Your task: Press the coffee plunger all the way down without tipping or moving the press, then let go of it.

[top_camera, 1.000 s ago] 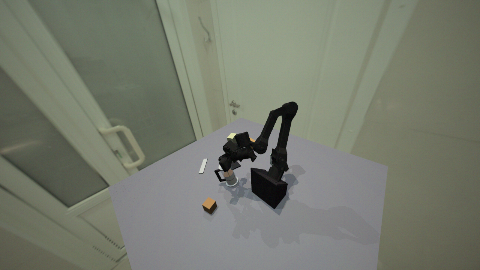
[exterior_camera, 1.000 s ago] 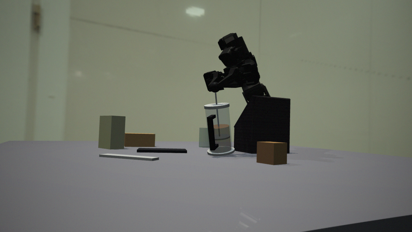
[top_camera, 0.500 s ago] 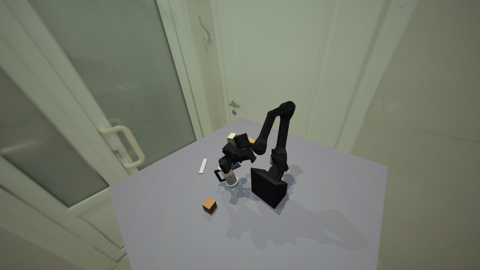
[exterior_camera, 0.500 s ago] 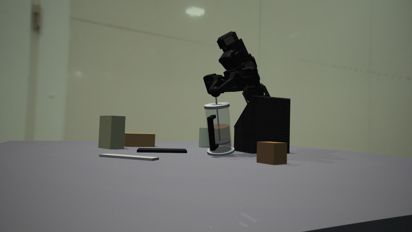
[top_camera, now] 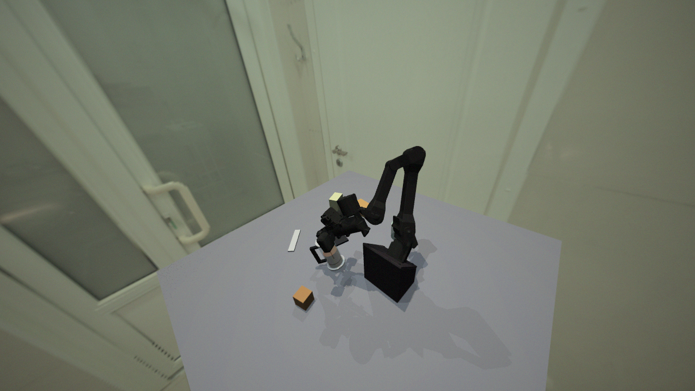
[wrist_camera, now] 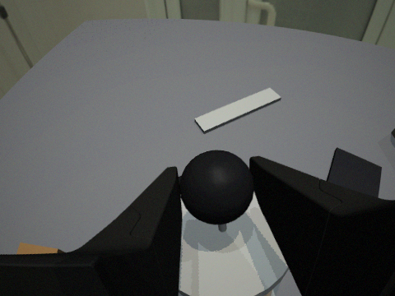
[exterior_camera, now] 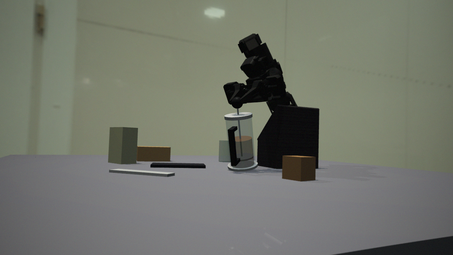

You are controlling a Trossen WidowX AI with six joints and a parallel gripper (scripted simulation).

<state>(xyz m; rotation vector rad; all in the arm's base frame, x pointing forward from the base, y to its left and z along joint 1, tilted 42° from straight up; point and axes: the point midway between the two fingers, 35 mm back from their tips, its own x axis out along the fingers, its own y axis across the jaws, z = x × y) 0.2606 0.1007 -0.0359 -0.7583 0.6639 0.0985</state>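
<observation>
The glass coffee press is 9 cm below my gripper tip and 1 cm behind it. The rest, counted from my gripper tip: pale green cup (34 cm to the right, 17 cm behind, 14 cm below); then flat black plate (18 cm below, 16 cm to the right, 9 cm ahead).
</observation>
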